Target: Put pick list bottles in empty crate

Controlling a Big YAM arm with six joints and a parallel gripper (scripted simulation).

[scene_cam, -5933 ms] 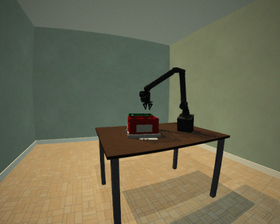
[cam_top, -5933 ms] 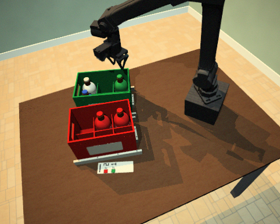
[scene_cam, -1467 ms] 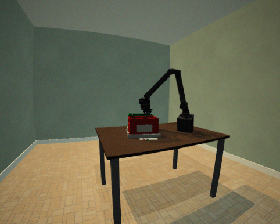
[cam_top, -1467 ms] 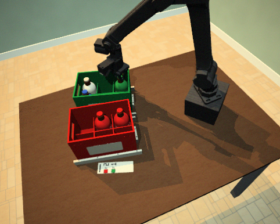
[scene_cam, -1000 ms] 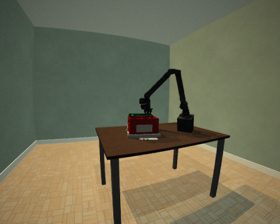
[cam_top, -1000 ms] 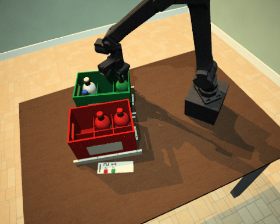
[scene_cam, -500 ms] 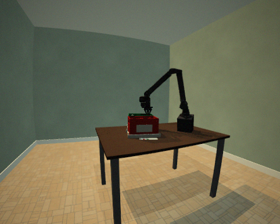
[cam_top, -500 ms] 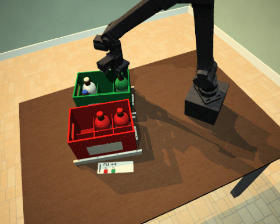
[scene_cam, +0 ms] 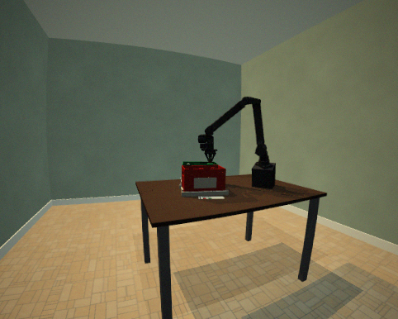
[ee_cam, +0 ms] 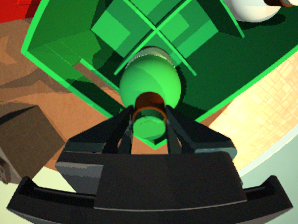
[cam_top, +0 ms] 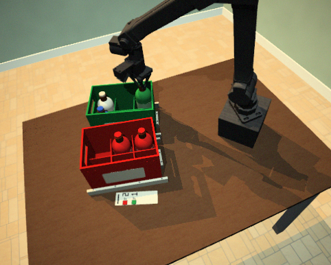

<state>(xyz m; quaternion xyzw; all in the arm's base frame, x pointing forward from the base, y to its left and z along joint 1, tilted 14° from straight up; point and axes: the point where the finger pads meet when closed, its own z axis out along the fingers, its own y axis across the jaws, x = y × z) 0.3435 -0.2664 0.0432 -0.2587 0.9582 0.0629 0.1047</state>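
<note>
Right now my hand is 60 mm above the green bottle. From my hand the other things lie so: blue-capped bottle: 190 mm ahead, 40 mm to the left, 110 mm below; then white bottle: 170 mm ahead, 50 mm to the right, 110 mm below; then green crate: 100 mm ahead, 10 mm to the left, 110 mm below.
</note>
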